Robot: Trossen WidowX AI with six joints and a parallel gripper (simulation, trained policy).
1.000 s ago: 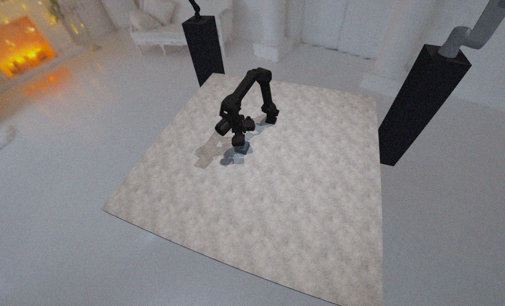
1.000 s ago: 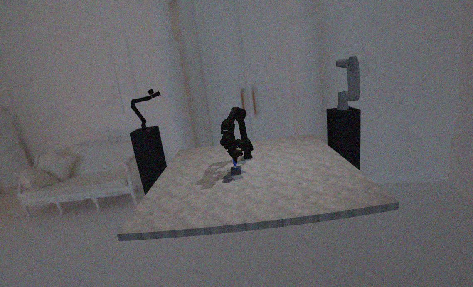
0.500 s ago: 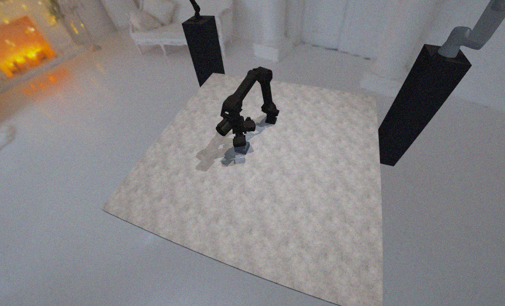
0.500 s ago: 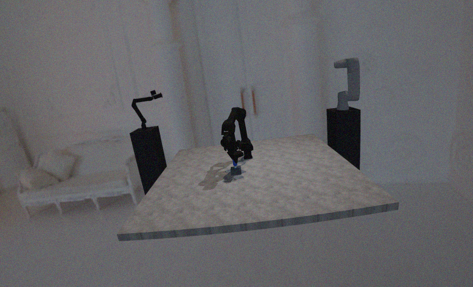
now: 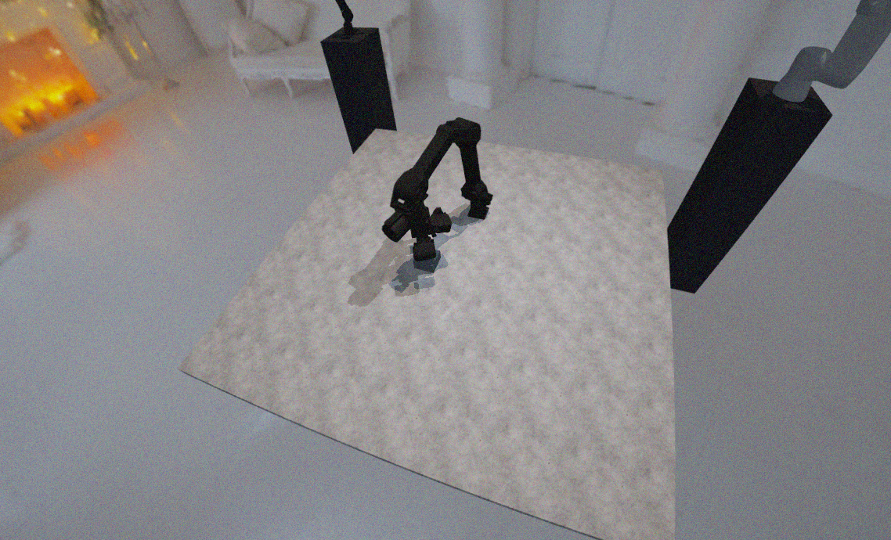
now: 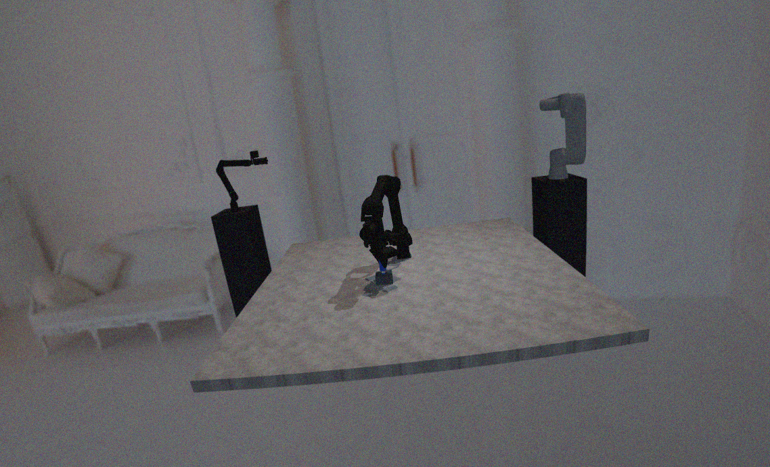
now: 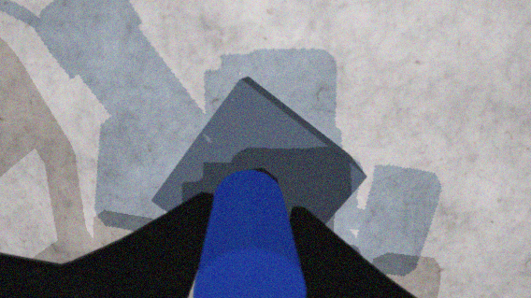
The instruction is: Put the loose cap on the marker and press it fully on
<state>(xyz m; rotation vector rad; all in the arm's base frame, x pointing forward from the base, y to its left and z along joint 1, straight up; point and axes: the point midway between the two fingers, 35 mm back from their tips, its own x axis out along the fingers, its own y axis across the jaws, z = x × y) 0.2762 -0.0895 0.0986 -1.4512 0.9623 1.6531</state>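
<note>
Right now my gripper tip is 1 cm below the blue marker. The rest, counted from my gripper tip: blue cap 1 cm above; grey holder block 5 cm below.
</note>
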